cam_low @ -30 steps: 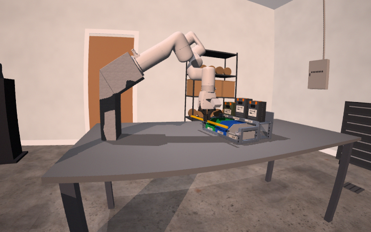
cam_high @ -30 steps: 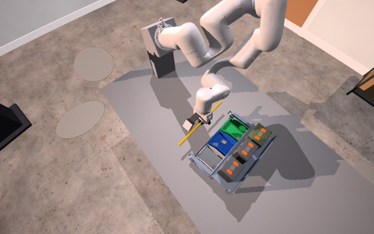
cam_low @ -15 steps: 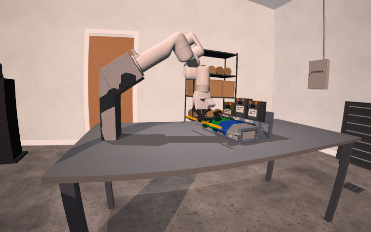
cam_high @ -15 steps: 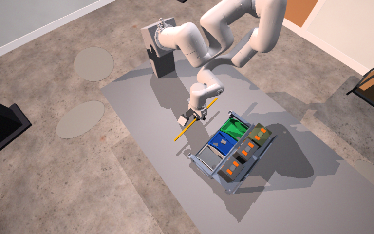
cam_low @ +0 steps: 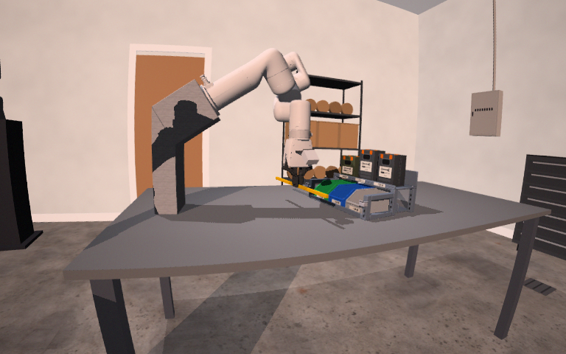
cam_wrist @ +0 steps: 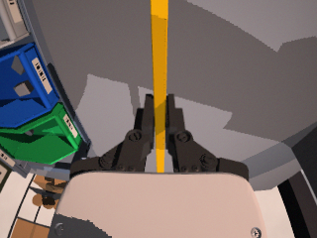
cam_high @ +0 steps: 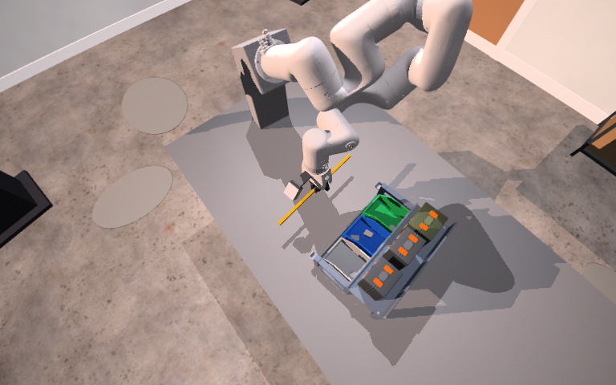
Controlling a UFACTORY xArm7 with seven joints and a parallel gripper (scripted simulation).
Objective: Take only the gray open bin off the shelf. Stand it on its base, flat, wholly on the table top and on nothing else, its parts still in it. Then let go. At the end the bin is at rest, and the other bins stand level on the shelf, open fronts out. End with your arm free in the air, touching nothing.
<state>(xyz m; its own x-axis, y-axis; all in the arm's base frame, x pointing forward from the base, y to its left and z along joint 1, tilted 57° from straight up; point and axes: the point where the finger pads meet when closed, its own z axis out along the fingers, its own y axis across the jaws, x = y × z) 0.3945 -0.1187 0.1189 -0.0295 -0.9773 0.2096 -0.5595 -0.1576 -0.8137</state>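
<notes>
The yellow bar is 2 cm below my hand. From my hand the other things lie so: gray open bin (26 cm ahead, 13 cm to the right, 7 cm below); then green bin (26 cm ahead, 10 cm to the left, 7 cm below); then blue bin (26 cm ahead, 7 cm below, 1 cm to the right).
</notes>
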